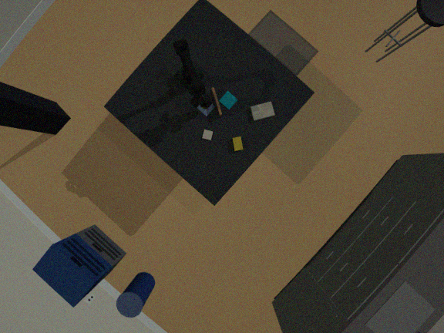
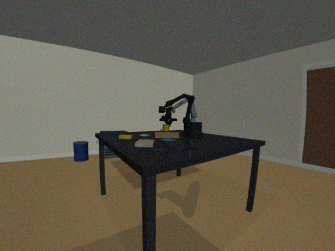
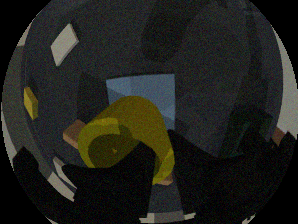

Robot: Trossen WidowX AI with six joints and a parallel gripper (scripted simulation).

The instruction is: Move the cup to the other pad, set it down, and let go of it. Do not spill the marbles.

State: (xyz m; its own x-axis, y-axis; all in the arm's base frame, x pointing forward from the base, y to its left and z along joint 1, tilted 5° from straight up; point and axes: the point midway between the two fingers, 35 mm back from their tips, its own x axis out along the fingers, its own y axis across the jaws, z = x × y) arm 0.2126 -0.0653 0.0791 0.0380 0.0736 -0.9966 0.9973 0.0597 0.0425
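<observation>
Right now my gripper tip is 180 mm to the right of the teal pad, 120 mm short of it and 100 mm above it. Also, from my gripper tip: pale blue pad: 100 mm below, 30 mm ahead, 10 mm to the left; then yellow cup: 20 mm ahead; then wooden bar: 100 mm to the left, 70 mm below, 70 mm ahead.
</observation>
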